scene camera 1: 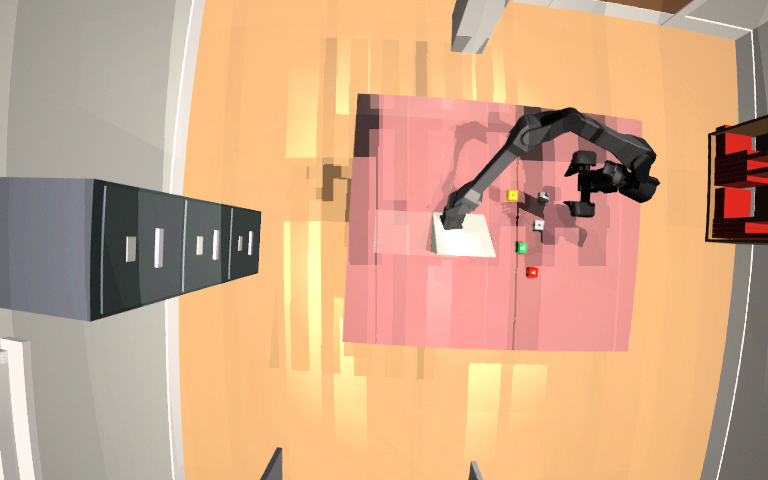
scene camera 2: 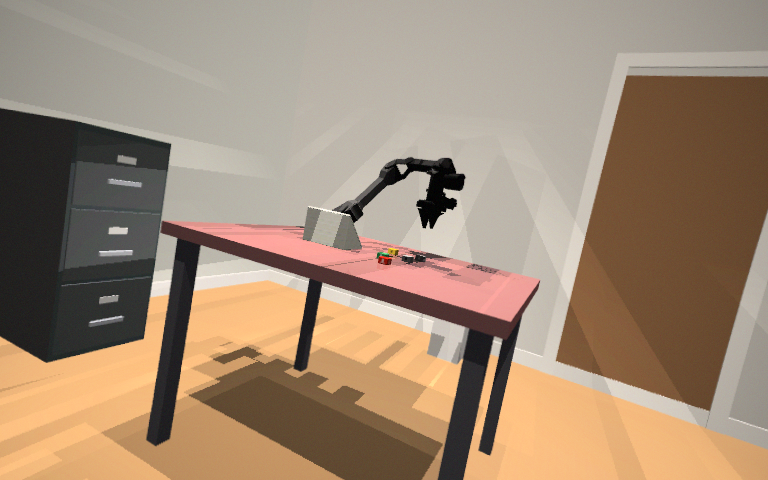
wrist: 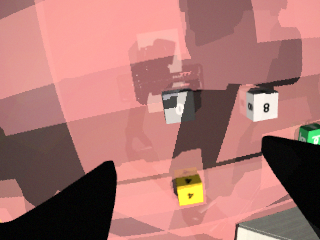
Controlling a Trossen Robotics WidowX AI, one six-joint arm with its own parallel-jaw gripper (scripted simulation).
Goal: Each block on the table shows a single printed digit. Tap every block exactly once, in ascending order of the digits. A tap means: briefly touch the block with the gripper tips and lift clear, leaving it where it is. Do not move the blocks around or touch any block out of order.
Labels:
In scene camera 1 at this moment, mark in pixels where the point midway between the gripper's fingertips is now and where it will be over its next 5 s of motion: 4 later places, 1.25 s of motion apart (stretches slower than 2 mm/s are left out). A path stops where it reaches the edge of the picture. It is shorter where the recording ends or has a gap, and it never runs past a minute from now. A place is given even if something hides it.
My gripper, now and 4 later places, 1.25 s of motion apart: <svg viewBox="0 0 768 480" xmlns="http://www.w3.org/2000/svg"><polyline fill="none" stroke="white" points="564,189 558,237 559,260 551,192 547,194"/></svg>

